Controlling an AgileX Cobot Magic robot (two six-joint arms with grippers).
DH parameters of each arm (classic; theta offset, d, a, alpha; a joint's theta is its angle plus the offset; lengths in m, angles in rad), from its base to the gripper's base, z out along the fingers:
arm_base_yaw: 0 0.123 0 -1.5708
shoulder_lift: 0.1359 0 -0.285 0
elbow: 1.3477 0 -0.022 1.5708
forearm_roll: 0 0.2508 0 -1.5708
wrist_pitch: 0 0 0.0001 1.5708
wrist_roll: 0 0.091 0 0
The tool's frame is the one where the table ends.
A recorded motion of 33 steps. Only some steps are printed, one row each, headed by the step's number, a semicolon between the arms.
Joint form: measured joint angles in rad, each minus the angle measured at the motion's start. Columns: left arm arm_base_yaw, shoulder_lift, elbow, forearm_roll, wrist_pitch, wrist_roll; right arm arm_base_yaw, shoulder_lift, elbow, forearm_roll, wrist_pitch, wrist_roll.
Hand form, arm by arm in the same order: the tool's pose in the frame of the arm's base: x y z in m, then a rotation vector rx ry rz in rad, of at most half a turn. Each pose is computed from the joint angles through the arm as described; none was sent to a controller.
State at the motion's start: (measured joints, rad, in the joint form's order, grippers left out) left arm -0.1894 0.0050 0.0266 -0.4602 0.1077 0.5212; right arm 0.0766 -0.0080 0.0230 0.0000 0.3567 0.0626
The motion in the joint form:
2: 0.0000 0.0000 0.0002 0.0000 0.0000 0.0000; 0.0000 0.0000 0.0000 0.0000 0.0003 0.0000
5: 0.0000 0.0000 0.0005 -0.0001 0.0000 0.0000; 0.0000 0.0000 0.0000 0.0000 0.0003 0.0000
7: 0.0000 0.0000 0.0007 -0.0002 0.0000 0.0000; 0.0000 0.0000 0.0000 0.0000 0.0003 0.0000
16: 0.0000 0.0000 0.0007 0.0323 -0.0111 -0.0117; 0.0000 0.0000 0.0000 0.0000 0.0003 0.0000
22: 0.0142 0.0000 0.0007 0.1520 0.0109 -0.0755; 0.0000 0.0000 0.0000 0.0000 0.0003 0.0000
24: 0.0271 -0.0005 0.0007 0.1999 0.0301 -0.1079; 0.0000 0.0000 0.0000 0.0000 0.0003 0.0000
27: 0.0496 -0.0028 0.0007 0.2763 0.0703 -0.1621; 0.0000 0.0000 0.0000 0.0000 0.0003 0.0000
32: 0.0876 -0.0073 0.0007 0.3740 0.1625 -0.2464; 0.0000 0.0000 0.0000 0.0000 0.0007 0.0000
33: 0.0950 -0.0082 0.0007 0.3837 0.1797 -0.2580; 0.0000 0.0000 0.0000 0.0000 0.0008 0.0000
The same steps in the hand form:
2: 0.0560 -0.0152 0.1950 0.2400 1.5957 -0.1360; 0.0530 0.0041 0.1737 -0.0130 1.8567 0.0967
5: 0.0560 -0.0152 0.1949 0.2399 1.5960 -0.1361; 0.0530 0.0041 0.1737 -0.0130 1.8567 0.0967
7: 0.0560 -0.0152 0.1949 0.2399 1.5962 -0.1362; 0.0530 0.0041 0.1737 -0.0130 1.8567 0.0967
16: 0.0562 -0.0145 0.1957 0.2490 1.5856 -0.1144; 0.0530 0.0041 0.1737 -0.0130 1.8567 0.0967
22: 0.0564 -0.0133 0.1934 0.2825 1.6045 -0.0567; 0.0530 0.0041 0.1737 -0.0130 1.8567 0.0967
24: 0.0564 -0.0125 0.1916 0.2873 1.6234 -0.0344; 0.0530 0.0041 0.1737 -0.0130 1.8567 0.0967
27: 0.0562 -0.0109 0.1879 0.2911 1.6628 0.0014; 0.0530 0.0041 0.1737 -0.0130 1.8567 0.0967
32: 0.0550 -0.0077 0.1797 0.2764 1.7564 0.0444; 0.0530 0.0041 0.1737 -0.0130 1.8571 0.0967
33: 0.0547 -0.0072 0.1782 0.2695 1.7742 0.0489; 0.0530 0.0041 0.1737 -0.0130 1.8572 0.0967

